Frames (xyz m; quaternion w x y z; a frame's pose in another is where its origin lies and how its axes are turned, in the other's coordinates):
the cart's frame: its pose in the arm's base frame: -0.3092 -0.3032 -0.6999 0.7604 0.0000 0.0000 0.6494
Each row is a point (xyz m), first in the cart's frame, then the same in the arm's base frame.
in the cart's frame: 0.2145 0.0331 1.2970
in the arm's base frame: -0.3083 -0.0862 0.5971
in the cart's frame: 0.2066 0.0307 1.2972
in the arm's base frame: -0.3072 -0.0943 0.5973
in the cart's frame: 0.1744 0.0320 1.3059
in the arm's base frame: -0.3135 -0.1259 0.6060
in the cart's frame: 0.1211 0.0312 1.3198
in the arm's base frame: -0.3211 -0.1787 0.6199
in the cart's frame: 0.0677 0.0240 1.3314
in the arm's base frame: -0.3223 -0.2326 0.6315
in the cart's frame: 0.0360 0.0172 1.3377
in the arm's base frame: -0.3206 -0.2650 0.6378
